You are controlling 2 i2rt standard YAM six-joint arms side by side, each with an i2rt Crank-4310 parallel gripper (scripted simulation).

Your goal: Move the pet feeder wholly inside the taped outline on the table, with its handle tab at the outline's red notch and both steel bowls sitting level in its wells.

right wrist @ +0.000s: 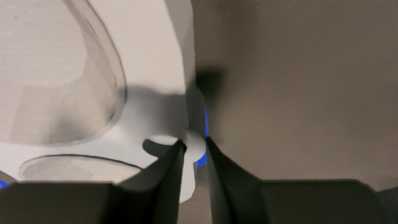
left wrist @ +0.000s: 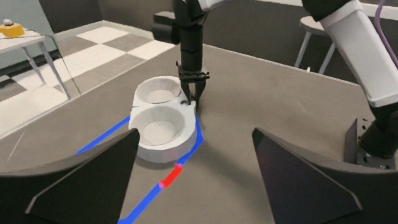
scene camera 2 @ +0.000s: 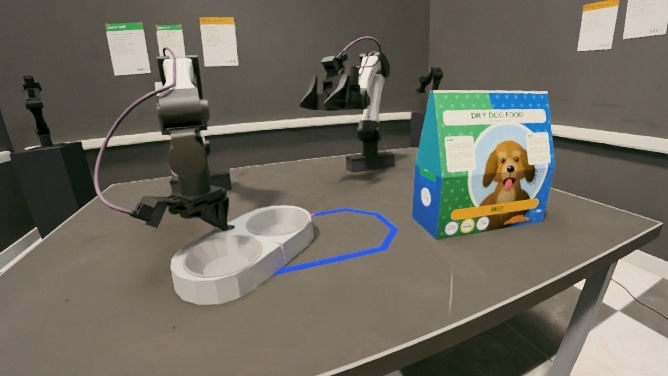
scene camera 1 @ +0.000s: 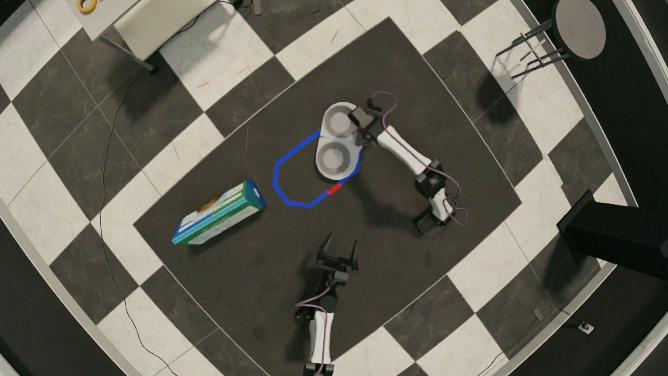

Note:
The pictures show: my left gripper, my right gripper, a white pet feeder and a dog food box.
My left gripper also shows in the left wrist view and in scene camera 1. My right gripper is seen too in the right wrist view and in the left wrist view.

